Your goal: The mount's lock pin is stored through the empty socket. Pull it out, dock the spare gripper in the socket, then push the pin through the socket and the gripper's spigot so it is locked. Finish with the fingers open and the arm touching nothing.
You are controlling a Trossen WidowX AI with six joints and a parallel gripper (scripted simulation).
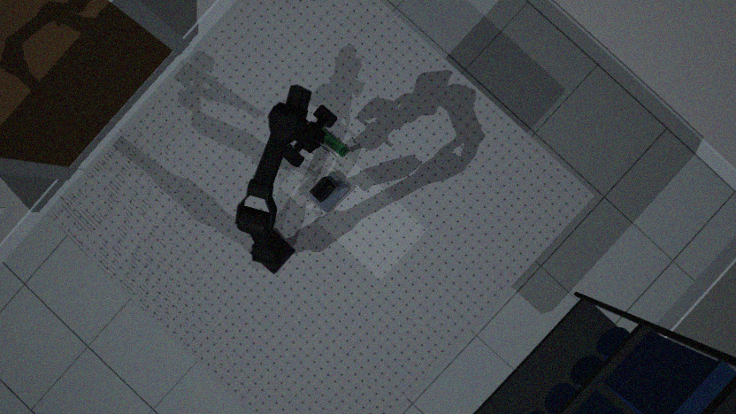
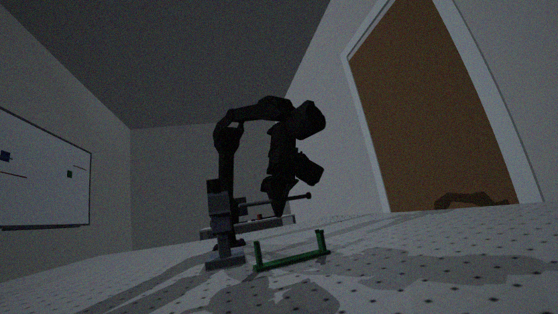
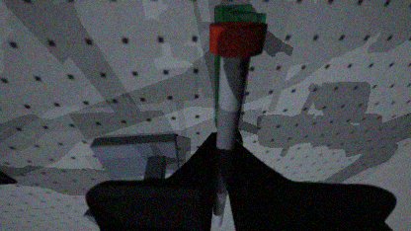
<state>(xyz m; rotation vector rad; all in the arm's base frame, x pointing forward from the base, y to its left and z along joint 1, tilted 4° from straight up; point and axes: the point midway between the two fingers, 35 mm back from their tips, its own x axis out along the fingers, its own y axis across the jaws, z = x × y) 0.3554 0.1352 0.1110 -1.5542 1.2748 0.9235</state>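
The grey mount is 110 mm to the right of my gripper tip, 90 mm behind it and 30 mm below it. From my gripper tip the other things lie so: spare gripper: 110 mm to the right, 90 mm behind, 40 mm above; then green rack: 60 mm below, 30 mm ahead, 10 mm to the left.
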